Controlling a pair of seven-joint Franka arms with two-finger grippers.
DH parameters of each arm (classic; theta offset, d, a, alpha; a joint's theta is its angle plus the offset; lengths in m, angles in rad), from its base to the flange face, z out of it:
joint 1: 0 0.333 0 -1.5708
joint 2: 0 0 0 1.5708
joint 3: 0 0.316 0.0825 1.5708
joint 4: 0 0 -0.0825 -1.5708
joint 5: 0 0.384 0 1.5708
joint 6: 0 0 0.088 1.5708
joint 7: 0 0.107 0 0
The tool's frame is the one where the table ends.
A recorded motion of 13 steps. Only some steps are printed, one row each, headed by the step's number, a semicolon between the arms.
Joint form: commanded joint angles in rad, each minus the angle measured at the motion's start. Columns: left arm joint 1, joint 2, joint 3, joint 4, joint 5, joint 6, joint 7; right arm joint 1, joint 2, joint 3, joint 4, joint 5, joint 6, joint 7.
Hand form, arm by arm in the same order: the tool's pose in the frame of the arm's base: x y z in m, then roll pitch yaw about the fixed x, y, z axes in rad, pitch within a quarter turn. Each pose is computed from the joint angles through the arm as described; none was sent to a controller.
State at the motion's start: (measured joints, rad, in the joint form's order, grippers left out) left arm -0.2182 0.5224 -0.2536 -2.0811 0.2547 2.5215 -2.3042; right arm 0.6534 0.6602 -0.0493 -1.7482 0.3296 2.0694 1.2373
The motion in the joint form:
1: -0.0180 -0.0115 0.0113 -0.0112 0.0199 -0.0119 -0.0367; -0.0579 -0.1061 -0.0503 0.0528 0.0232 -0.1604 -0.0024
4: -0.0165 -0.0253 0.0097 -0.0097 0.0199 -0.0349 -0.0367; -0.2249 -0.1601 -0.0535 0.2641 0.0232 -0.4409 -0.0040
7: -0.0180 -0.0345 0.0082 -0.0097 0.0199 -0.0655 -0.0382; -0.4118 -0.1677 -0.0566 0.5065 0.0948 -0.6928 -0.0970
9: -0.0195 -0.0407 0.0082 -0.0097 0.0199 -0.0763 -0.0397; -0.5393 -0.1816 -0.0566 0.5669 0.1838 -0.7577 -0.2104
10: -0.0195 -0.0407 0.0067 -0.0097 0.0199 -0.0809 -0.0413; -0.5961 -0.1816 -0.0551 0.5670 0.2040 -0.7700 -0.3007
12: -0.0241 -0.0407 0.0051 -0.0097 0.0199 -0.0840 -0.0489; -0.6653 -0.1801 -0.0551 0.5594 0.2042 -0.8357 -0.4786
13: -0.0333 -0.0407 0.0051 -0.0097 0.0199 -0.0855 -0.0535; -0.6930 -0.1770 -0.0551 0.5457 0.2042 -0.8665 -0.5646
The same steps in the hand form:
1: 0.5078 -0.2675 0.1746 -3.1105 -0.0692 1.6590; 0.5458 0.3296 0.2549 2.8748 0.3259 -0.9517
4: 0.5085 -0.2666 0.1810 -3.1081 -0.0794 1.6598; 0.6070 0.2526 0.3665 2.8815 0.3792 -1.0377
7: 0.5064 -0.2662 0.1839 -3.0947 -0.0971 1.6584; 0.6451 0.1541 0.4699 2.9670 0.4860 -1.0372
9: 0.5059 -0.2664 0.1865 -3.0930 -0.1027 1.6586; 0.6543 0.0836 0.5074 3.0988 0.5744 -0.9824
10: 0.5052 -0.2668 0.1862 -3.0896 -0.1054 1.6587; 0.6565 0.0497 0.5081 -3.1199 0.5990 -0.9231
12: 0.5032 -0.2697 0.1861 -3.0880 -0.1072 1.6602; 0.6497 0.0066 0.5016 -3.0485 0.6389 -0.7761
13: 0.5006 -0.2742 0.1860 -3.0874 -0.1086 1.6556; 0.6451 -0.0103 0.4930 -3.0139 0.6661 -0.7012

